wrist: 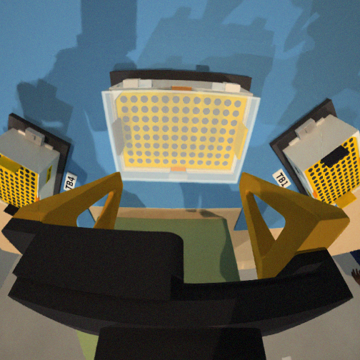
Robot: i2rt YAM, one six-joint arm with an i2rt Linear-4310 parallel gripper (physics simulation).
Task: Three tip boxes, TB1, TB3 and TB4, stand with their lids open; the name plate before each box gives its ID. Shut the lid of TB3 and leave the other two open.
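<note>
The middle box (182, 131), TB3 since the side plates read TB4 and TB1, has its clear lid (111, 135) over the yellow tip rack. The lid looks wider at its far edge; whether it is fully seated I cannot tell. Its own name plate does not show. TB4 (32, 147) at the left and TB1 (320, 137) at the right show uncovered yellow racks with dark holes; their lids cannot be made out. My gripper (180, 178) is wide open and empty, its fingertips at either side of the middle box's near edge in the picture.
The TB4 plate (70, 181) lies by the left finger and the TB1 plate (281, 179) by the right finger. Dark stands edge the far sides of the boxes on the blue mat (195, 200). A green surface (205, 245) shows between the fingers, below the mat's near edge.
</note>
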